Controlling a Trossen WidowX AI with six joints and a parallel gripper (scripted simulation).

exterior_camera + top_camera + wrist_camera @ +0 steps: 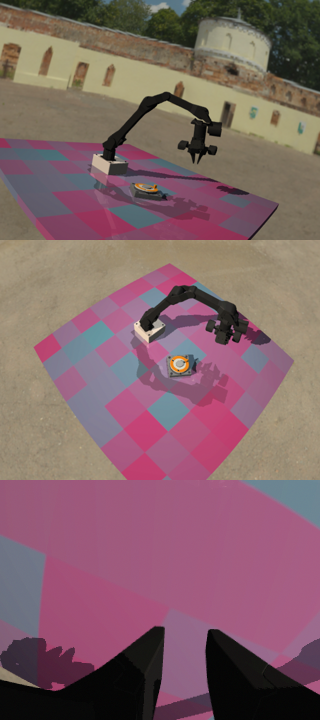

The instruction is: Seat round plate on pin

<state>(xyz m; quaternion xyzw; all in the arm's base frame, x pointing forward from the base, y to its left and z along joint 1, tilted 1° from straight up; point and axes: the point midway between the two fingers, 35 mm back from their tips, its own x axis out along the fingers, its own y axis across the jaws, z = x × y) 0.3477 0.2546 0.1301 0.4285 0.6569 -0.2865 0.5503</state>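
My gripper tip is 5 cm past the square base, 24 cm to the left of it and 14 cm above it.
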